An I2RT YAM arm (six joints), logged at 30 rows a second.
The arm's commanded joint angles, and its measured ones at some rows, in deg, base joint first. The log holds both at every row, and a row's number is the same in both.
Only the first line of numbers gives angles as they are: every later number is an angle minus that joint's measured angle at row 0.
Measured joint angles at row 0:
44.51 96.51 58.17 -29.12 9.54 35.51
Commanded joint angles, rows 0 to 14:
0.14 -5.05 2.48 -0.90 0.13 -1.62
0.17 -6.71 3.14 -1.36 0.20 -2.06
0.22 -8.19 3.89 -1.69 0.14 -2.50
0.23 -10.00 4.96 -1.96 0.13 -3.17
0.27 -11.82 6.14 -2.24 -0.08 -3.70
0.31 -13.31 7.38 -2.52 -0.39 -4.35
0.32 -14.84 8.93 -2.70 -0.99 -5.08
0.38 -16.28 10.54 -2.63 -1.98 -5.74
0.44 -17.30 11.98 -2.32 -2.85 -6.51
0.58 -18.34 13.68 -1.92 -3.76 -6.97
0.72 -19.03 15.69 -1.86 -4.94 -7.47
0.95 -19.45 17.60 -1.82 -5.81 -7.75
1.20 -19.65 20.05 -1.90 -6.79 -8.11
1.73 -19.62 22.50 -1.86 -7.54 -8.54
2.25 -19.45 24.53 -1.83 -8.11 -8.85
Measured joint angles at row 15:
0.96 -18.91 20.68 -3.15 -4.87 -6.47
